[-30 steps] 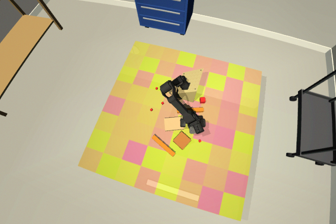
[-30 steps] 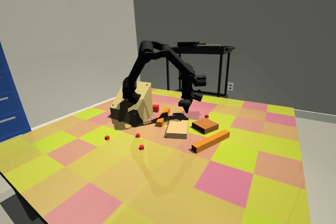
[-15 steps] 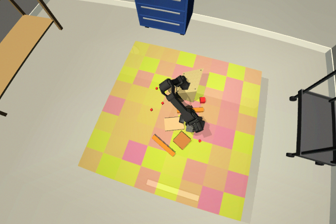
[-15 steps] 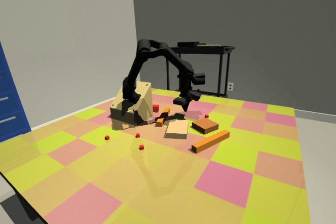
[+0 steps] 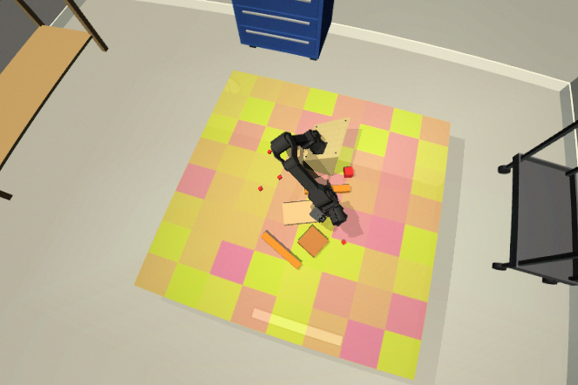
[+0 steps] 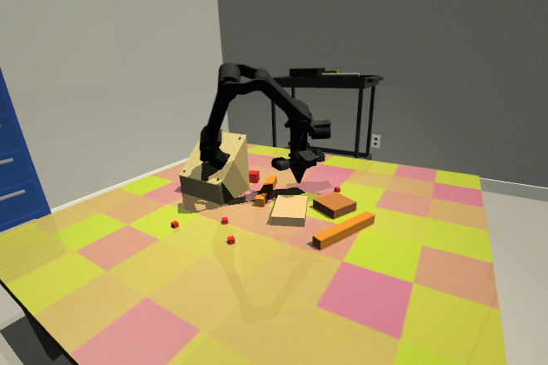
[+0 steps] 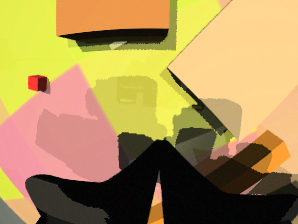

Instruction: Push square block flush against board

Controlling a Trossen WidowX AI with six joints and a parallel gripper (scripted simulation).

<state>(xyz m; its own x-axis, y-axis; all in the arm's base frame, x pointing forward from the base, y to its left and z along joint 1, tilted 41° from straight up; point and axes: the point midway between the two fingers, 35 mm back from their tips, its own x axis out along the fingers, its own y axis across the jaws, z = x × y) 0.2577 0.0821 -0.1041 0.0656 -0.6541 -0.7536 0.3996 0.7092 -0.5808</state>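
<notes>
Now: gripper tip 11 cm to the left of the flat tan square block, 5 cm above it and 4 cm short of it. Also, from my gripper tip: red cube (25 cm behind, 4 cm below, 3 cm to the left); brown square block (14 cm ahead, 5 cm below).
</notes>
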